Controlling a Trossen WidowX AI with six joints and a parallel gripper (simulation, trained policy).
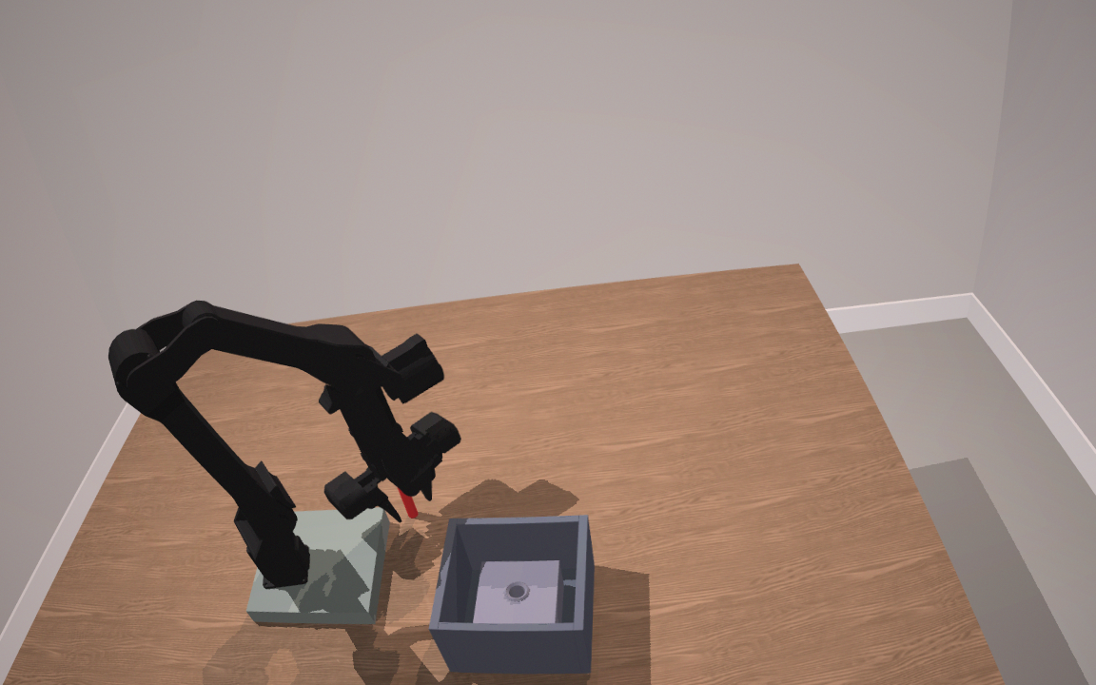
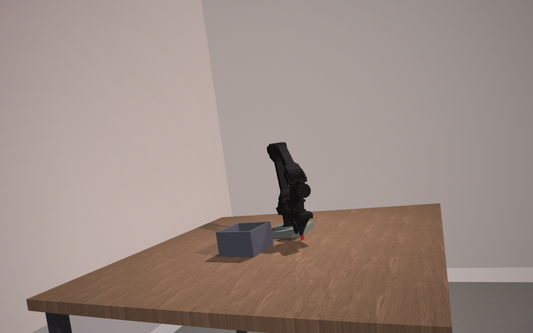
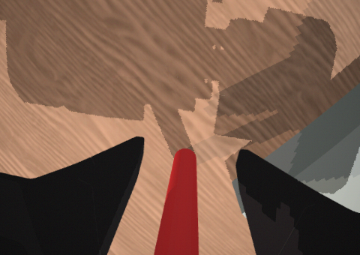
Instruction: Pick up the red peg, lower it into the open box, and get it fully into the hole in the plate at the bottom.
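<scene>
Right now the red peg is 10 mm behind my gripper tip, 10 mm to the left of it and 20 mm above it. Round my gripper tip: dark grey box: 120 mm ahead, 190 mm to the right.
</scene>
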